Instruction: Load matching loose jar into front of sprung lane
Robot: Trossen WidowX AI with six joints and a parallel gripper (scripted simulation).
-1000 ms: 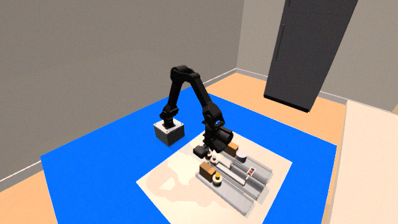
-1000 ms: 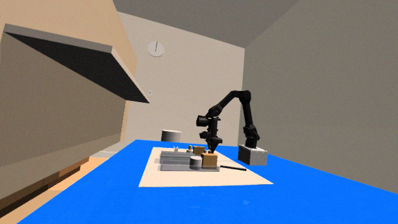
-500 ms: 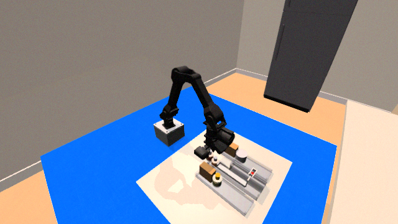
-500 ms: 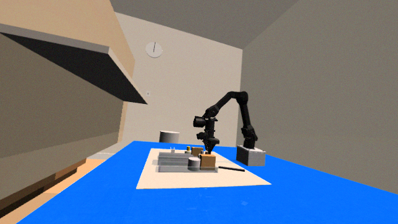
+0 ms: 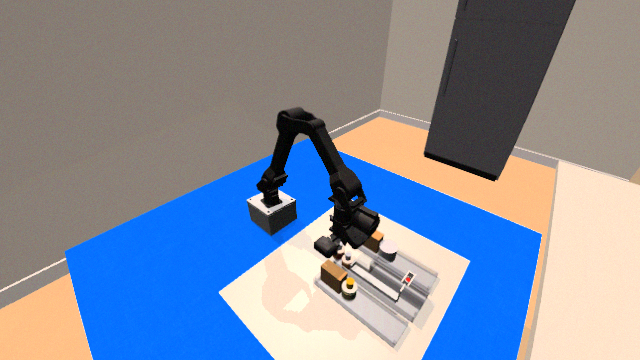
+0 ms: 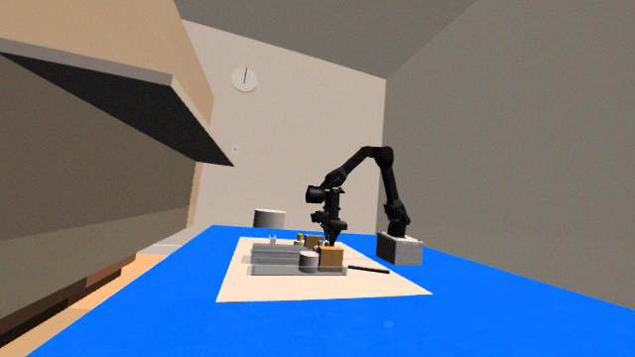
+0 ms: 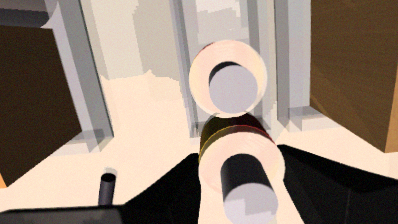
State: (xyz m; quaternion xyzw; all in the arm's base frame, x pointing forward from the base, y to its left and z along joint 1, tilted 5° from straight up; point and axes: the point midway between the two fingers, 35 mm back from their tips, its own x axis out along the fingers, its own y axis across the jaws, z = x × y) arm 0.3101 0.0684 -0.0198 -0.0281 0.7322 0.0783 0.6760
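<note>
Right now the pusher lane is 16 cm ahead of my gripper tip, 5 cm to the left of it and 4 cm below it. The rest, counted from my gripper tip: grey cylinder (9 cm ahead, 14 cm to the left, 3 cm below); black rod (12 cm behind, 11 cm to the left, 5 cm below).
</note>
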